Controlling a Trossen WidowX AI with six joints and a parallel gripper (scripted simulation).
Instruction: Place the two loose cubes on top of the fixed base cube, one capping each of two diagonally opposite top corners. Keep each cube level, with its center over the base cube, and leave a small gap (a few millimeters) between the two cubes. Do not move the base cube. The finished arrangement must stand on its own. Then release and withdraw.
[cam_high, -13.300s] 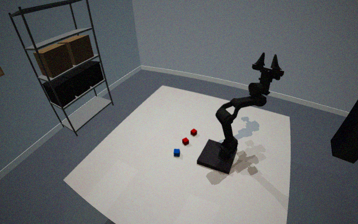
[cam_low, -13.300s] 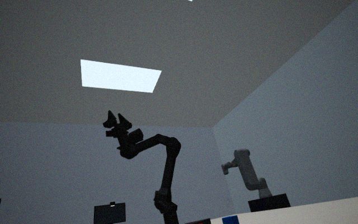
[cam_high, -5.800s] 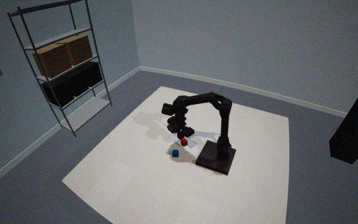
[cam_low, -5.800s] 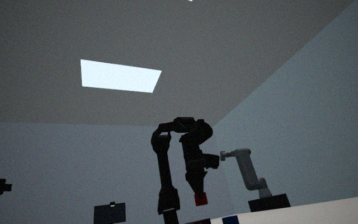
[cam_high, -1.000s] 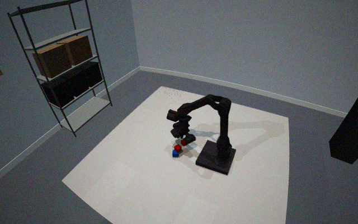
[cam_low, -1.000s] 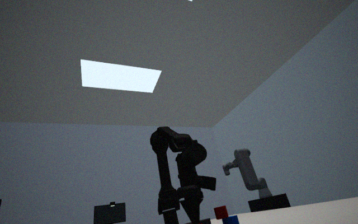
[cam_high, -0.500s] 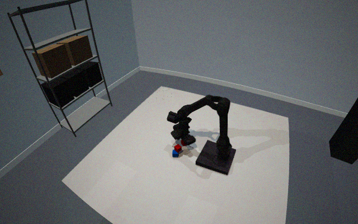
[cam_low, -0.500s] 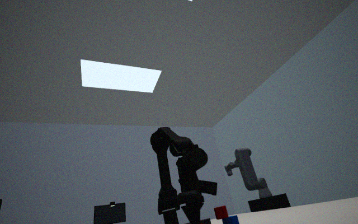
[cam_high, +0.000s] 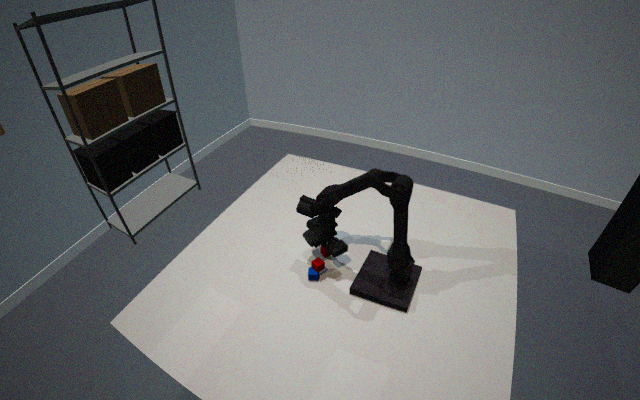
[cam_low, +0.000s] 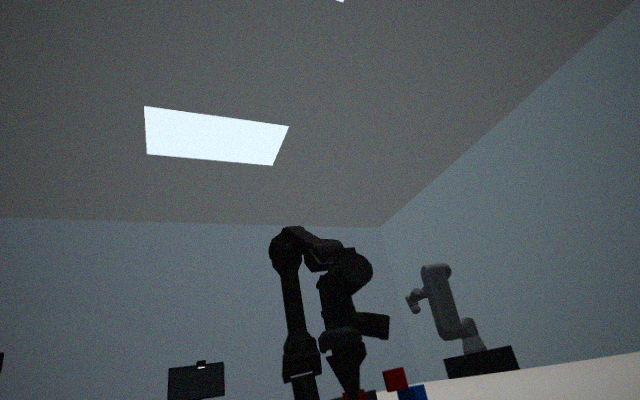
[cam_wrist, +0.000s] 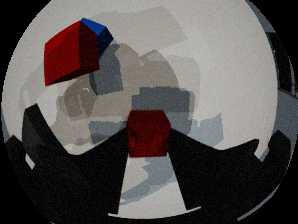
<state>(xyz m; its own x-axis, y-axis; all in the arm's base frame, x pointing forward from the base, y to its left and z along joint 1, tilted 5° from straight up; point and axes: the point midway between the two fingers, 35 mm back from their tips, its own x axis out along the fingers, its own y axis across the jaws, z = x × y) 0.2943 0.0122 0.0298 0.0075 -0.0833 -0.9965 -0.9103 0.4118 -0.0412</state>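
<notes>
The blue base cube is 110 mm to the left of my gripper tip, 20 mm behind it and 10 mm below it.
</notes>
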